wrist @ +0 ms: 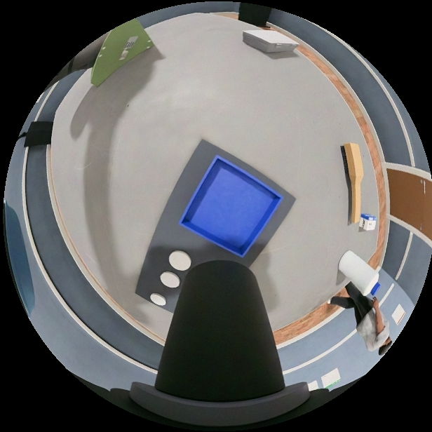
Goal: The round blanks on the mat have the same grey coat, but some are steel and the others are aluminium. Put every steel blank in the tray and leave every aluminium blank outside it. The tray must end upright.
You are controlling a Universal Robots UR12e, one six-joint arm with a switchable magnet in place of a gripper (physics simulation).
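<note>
Three round pale grey blanks lie flat on the dark mat (202, 150), left of the magnet in the wrist view: one blank (180, 260) nearest the tray, a second blank (170, 279) below it and a third blank (158, 299) near the mat's corner. Their metal cannot be told by look. The blue tray (230, 207) stands upright on the mat, with no blank in it. My black magnet (220, 264) reaches up from the bottom of the view, its end just below the tray's lower corner. Its underside is hidden, so whether it holds a blank does not show. It hides part of the mat.
A green board (120, 52) stands at the upper left, and a grey case (270, 41) lies at the top right. At the right are a wooden brush (354, 180), a small blue-and-white box (368, 222) and a white bottle (358, 272). A person (372, 325) shows beyond the table.
</note>
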